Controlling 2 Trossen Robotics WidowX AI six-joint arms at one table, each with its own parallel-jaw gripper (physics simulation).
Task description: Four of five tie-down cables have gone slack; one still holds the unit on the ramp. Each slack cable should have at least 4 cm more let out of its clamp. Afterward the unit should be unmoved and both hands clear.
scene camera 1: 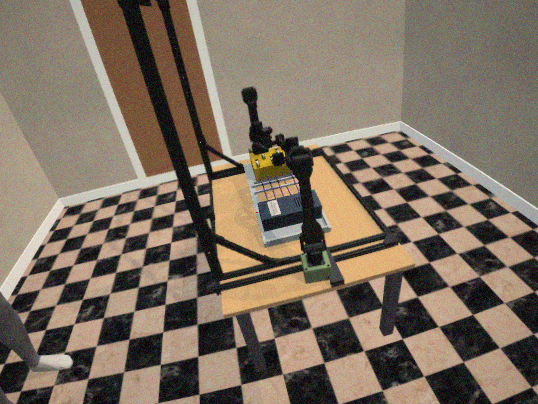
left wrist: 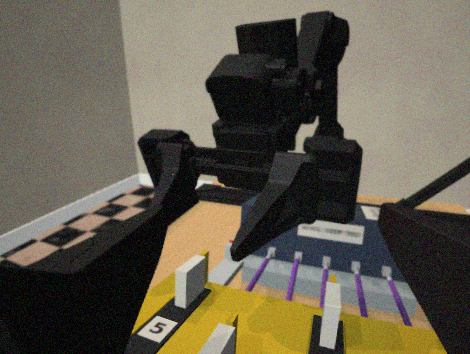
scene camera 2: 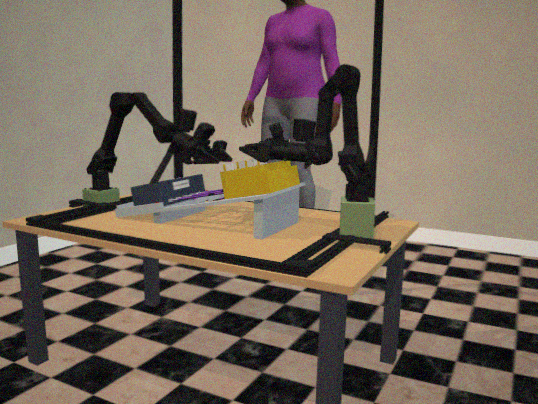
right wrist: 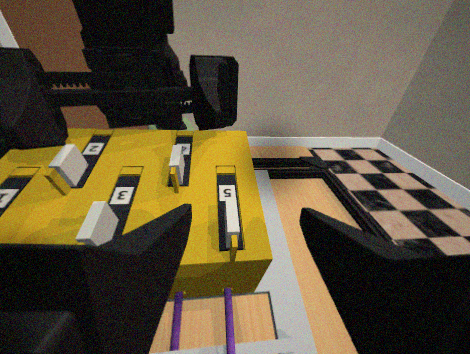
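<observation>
The navy unit (scene camera 1: 290, 212) (scene camera 2: 167, 190) (left wrist: 345, 252) rests on the grey ramp (scene camera 2: 277, 215) (right wrist: 278, 225). Purple cables (left wrist: 293, 280) (right wrist: 229, 320) run from it to the yellow clamp block (scene camera 1: 270, 172) (scene camera 2: 250, 184) (right wrist: 210, 220); slack cannot be judged. White levers stand in numbered slots; lever 5 (left wrist: 190, 282) (right wrist: 231, 215) is at its slot's cable-side end. My right gripper (scene camera 2: 229, 159) (right wrist: 246, 213) is open and empty above the block's cable side, lever 5 between its fingers in the right wrist view. My left gripper (scene camera 2: 242, 149) is open and empty above the block.
The two grippers are close together over the block. A black frame (scene camera 2: 200, 248) surrounds the ramp on the wooden table (scene camera 2: 340, 285), with upright posts (scene camera 2: 377, 100) behind. A person in a purple top (scene camera 2: 295, 55) stands beyond the table.
</observation>
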